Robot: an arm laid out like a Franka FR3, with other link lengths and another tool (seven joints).
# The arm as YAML. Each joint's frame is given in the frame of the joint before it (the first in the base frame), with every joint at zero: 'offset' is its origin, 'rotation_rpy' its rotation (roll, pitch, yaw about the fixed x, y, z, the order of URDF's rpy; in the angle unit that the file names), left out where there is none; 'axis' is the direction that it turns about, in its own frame. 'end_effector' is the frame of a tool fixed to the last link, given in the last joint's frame.
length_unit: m
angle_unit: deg
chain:
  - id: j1
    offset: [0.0, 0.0, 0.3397]
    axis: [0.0, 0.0, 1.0]
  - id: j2
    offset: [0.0, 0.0, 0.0]
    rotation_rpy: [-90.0, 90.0, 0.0]
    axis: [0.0, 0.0, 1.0]
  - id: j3
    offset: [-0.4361, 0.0, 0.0]
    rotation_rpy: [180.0, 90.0, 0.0]
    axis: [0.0, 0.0, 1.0]
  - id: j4
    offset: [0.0, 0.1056, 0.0]
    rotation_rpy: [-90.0, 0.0, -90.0]
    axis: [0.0, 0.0, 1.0]
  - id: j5
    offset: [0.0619, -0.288, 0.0]
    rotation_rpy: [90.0, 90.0, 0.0]
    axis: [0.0, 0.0, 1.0]
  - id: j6
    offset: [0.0, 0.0, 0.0]
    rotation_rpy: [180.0, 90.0, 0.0]
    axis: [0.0, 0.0, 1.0]
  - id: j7
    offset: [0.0, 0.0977, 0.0]
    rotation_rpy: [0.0, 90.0, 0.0]
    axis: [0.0, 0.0, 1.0]
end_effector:
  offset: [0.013, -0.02, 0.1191]
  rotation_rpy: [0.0, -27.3, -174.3]
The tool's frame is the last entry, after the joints.
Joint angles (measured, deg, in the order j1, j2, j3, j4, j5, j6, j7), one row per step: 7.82 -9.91 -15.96 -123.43 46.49 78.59 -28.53; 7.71 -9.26 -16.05 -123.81 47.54 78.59 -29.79; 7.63 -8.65 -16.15 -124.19 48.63 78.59 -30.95; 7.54 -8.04 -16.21 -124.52 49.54 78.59 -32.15; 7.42 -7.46 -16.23 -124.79 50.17 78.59 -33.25; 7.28 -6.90 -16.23 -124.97 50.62 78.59 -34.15; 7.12 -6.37 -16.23 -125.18 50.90 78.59 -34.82; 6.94 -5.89 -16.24 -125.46 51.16 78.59 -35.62; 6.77 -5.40 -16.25 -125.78 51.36 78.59 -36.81; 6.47 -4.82 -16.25 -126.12 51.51 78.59 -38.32; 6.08 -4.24 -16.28 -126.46 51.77 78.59 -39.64; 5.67 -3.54 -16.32 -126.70 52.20 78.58 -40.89
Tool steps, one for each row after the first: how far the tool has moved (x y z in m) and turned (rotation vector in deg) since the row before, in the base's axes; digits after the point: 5 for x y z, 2 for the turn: 0.00303 0.00054 -0.00448 1.37 -0.10 0.01; 0.00285 0.00067 -0.00417 1.37 -0.08 -0.08; 0.00276 0.00056 -0.00424 1.20 -0.15 0.01; 0.00249 0.00023 -0.00420 0.90 -0.14 0.07; 0.00248 -0.00003 -0.00388 0.66 -0.07 0.04; 0.00209 -0.00034 -0.00407 0.44 0.14 0.00; 0.00157 -0.00058 -0.00419 0.49 0.05 0.02; 0.00129 -0.00066 -0.00466 0.58 -0.23 0.22; 0.00152 -0.00148 -0.00550 0.64 -0.39 0.24; 0.00168 -0.00209 -0.00528 0.67 -0.25 -0.03; 0.00266 -0.00209 -0.00528 0.77 -0.19 -0.19
